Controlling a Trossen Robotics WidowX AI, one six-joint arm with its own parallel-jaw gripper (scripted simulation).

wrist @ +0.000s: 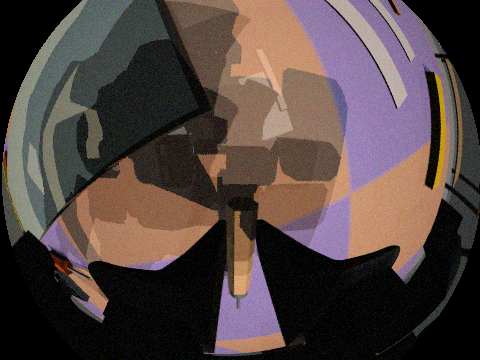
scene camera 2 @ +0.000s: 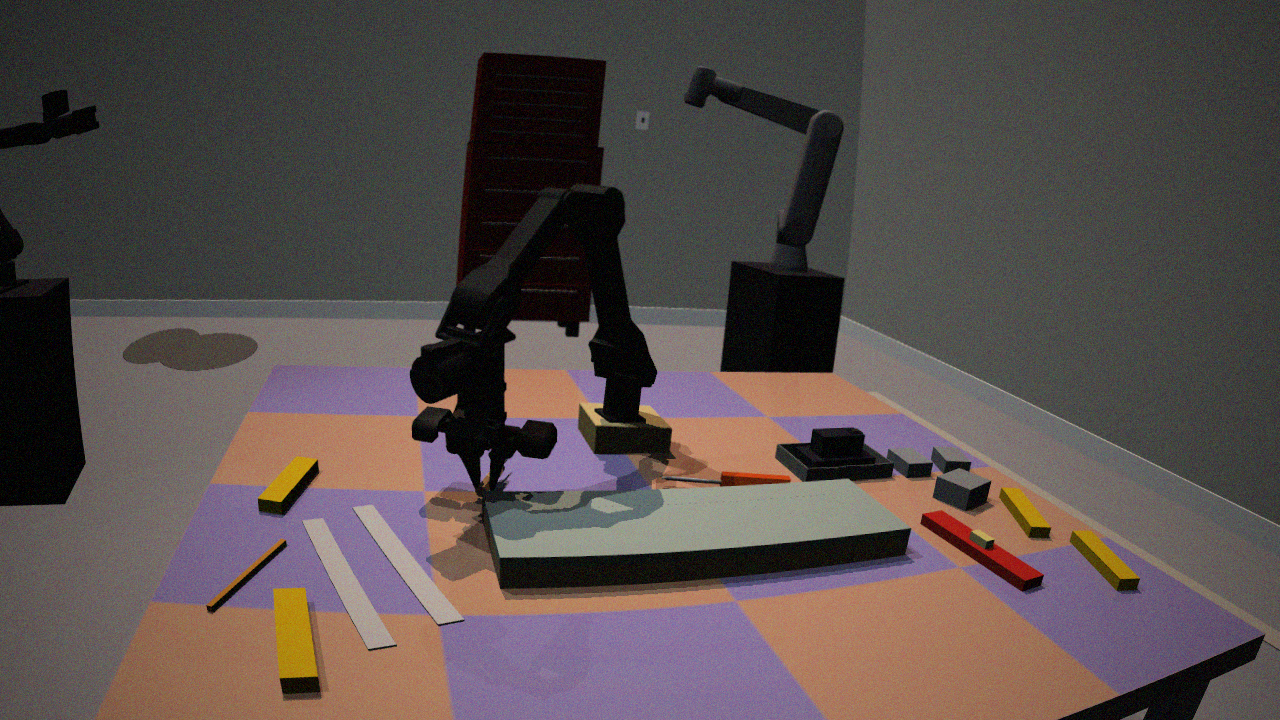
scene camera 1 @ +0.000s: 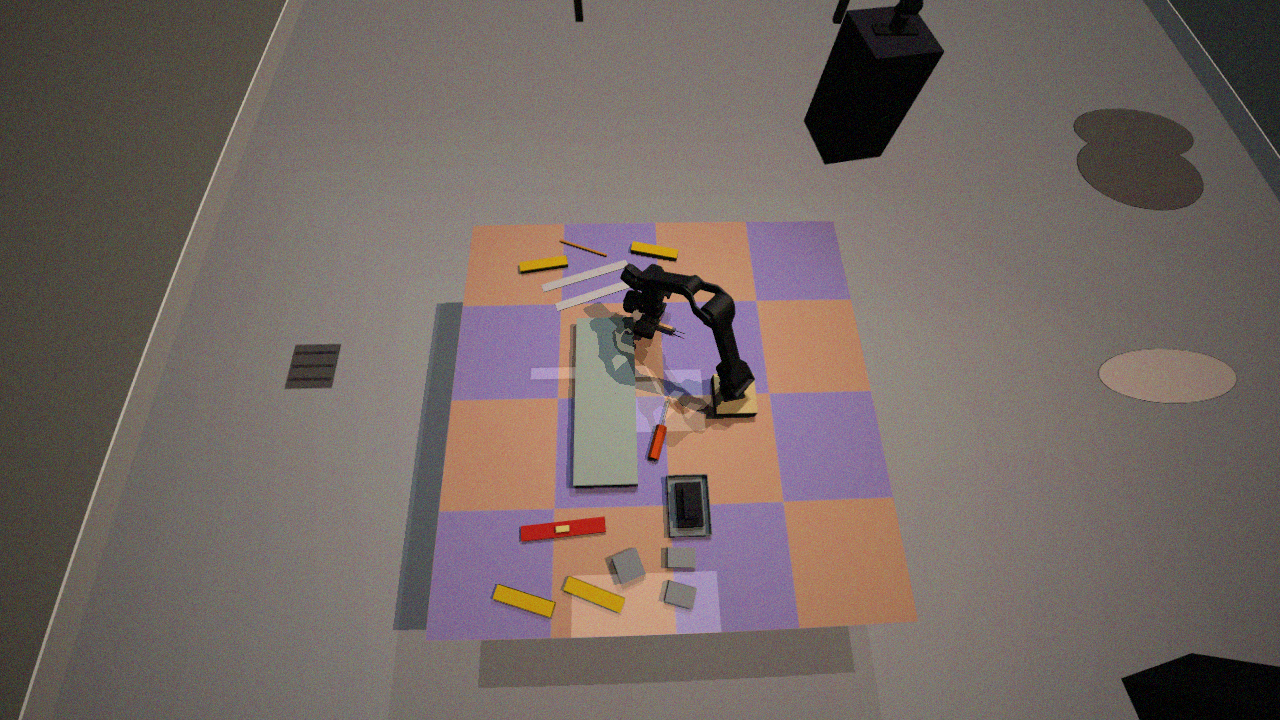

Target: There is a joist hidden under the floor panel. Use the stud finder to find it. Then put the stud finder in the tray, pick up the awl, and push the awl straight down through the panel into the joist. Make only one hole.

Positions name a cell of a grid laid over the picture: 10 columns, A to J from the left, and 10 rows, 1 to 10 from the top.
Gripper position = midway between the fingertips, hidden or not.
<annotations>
My gripper shows in the wrist view (F7), in scene camera 2 (D7) and in scene camera 1 (F5).
</annotations>
